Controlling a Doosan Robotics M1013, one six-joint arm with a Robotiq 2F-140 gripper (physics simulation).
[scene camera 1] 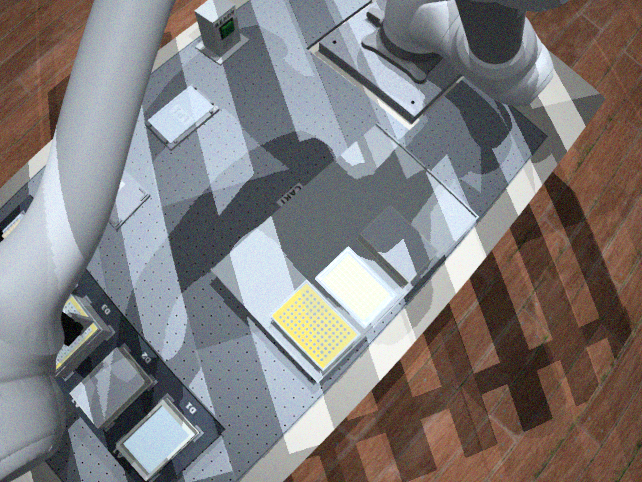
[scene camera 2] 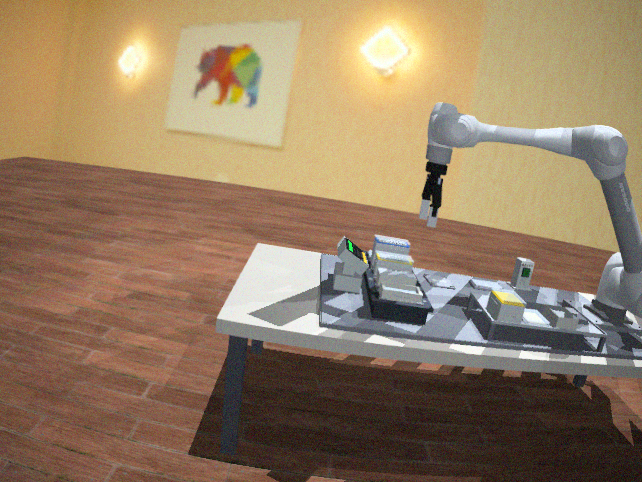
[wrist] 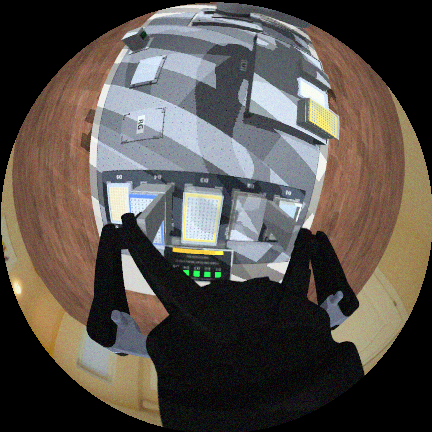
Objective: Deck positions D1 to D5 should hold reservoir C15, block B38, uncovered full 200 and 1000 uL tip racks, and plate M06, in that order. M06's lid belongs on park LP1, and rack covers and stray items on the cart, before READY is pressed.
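Places are measured from the arm's base along level axes (x ahead, y left, z up), in millimetres.
Pixels of known places: gripper, fingertip midpoint: (scene camera 2: 426,222) (wrist: 216,207); arm's base, link origin: (scene camera 1: 410,44) (scene camera 2: 607,315).
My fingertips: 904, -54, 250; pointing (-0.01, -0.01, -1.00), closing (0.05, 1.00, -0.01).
For each thing: its top centre in the pictures, then the offset to it from my fingertips, as dx, dy, dz. "spot": a spot on its surface instead.
- Reservoir, top centre: (scene camera 1: 154,440) (wrist: 285,221) (scene camera 2: 401,287) +108, +226, -178
- Grey block, top centre: (scene camera 1: 106,387) (wrist: 248,219) (scene camera 2: 397,273) +97, +102, -168
- yellow-rimmed tip rack, top centre: (scene camera 1: 58,334) (wrist: 200,220) (scene camera 2: 394,256) +86, -21, -139
- blue-rimmed tip rack, top centre: (wrist: 144,222) (scene camera 2: 392,239) +75, -145, -106
- plate with cream wells, top centre: (wrist: 117,205) +64, -268, -195
- pale flat piece, top centre: (scene camera 1: 180,113) (wrist: 146,68) (scene camera 2: 487,283) -402, -223, -250
- control panel, surface spot: (wrist: 202,276) spot: +255, -18, -125
- cart, top centre: (scene camera 1: 350,242) (scene camera 2: 538,312) (wrist: 296,74) -398, +257, -202
- yellow-topped rack, top centre: (scene camera 1: 314,324) (scene camera 2: 508,295) (wrist: 326,117) -230, +308, -137
- cream-topped item, top centre: (scene camera 1: 356,286) (scene camera 2: 532,315) (wrist: 314,93) -337, +319, -191
- grey piece, top centre: (scene camera 1: 399,242) (scene camera 2: 561,311) (wrist: 316,72) -444, +330, -166
- RG spot, surface spot: (wrist: 141,124) spot: -169, -207, -259
- upright display unit, top centre: (scene camera 1: 214,7) (scene camera 2: 525,260) -611, -301, -138
My gripper (scene camera 2: 428,213) (wrist: 216,207) is open and empty, high above the deck. Reservoir (scene camera 1: 157,438) (wrist: 288,206), pale blue inside, sits at D1. Grey block (scene camera 1: 110,386) (wrist: 248,215) sits at D2. A yellow-rimmed tip rack (wrist: 202,216) is at D3, partly behind the arm in scene camera 1. A blue-rimmed tip rack (wrist: 142,202) is at D4, partly behind a finger. A plate with cream wells (wrist: 119,200) is at D5. A pale flat piece (scene camera 1: 181,116) (wrist: 148,70) lies on a park spot. The control panel (scene camera 2: 352,251) (wrist: 202,276) shows green squares and a yellow bar.
The cart (scene camera 1: 311,223) (wrist: 272,100) holds a yellow-topped rack (scene camera 1: 313,326) (scene camera 2: 508,306) (wrist: 320,118), a cream-topped item (scene camera 1: 357,285) (wrist: 312,89) and a grey piece (scene camera 1: 388,233). The RG spot (wrist: 141,124) and an upright display unit (scene camera 1: 217,31) (scene camera 2: 523,272) (wrist: 136,39) stand opposite.
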